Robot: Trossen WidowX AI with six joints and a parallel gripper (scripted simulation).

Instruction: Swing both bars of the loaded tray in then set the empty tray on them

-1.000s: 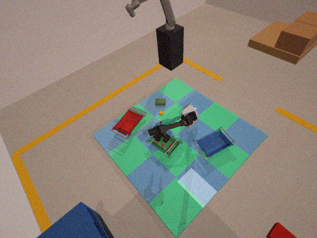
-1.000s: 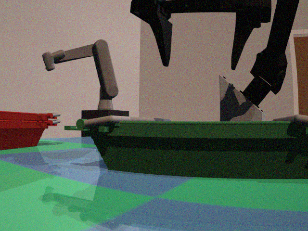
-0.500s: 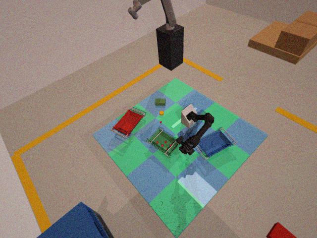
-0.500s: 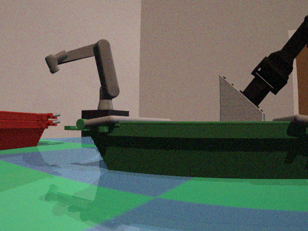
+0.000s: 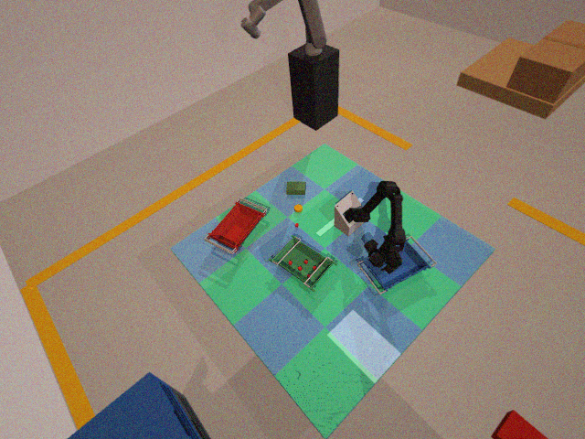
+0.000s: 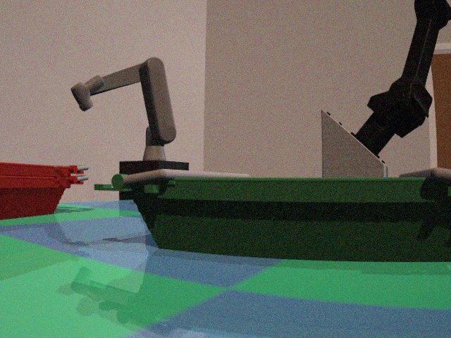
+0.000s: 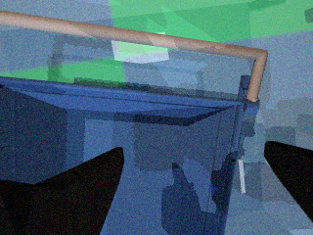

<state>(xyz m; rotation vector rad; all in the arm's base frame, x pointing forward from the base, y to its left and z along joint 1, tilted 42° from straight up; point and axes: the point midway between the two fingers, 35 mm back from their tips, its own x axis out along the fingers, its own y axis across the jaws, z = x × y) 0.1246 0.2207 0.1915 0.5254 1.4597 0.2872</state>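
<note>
Right now my gripper tip is 90 mm past the blue tray, 70 mm to the right of it and 40 mm above it. The rest, counted from my gripper tip: orange piece 30 mm behind, 610 mm to the right, 70 mm below; small green block 130 mm behind, 740 mm to the right, 60 mm below.
</note>
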